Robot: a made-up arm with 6 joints.
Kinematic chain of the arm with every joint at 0, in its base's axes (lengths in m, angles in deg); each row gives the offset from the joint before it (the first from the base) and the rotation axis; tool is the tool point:
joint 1: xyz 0 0 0.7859 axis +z
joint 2: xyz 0.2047 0 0 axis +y
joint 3: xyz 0 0 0.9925 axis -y
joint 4: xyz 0 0 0.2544 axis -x
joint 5: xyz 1.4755 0 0 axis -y
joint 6: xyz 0.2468 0 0 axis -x
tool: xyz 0 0 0
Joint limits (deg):
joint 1: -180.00..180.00
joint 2: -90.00..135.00
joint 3: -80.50..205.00
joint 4: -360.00..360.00
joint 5: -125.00..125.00
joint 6: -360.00..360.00
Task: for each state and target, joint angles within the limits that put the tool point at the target. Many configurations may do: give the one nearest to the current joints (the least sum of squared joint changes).
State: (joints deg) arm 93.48 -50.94 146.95 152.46 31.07 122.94
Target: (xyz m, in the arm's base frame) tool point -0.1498 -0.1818 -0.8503
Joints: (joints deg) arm 58.92 -90.00 191.85 144.01 13.73 122.94
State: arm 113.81 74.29 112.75 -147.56 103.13 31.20
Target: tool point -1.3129 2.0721 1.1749
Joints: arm 125.01 97.57 117.17 -148.90 117.11 31.20
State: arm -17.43 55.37 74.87 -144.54 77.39 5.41
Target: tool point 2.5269 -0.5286 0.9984
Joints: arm -8.88 64.95 55.14 -147.57 87.04 5.41
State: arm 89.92 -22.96 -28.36 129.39 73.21 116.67
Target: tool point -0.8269 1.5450 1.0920
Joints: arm 112.18 6.50 -23.40 126.15 66.21 116.67
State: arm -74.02 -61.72 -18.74 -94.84 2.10 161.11
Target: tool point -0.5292 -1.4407 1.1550
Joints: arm -109.05 -18.31 -45.88 -95.10 6.99 161.11
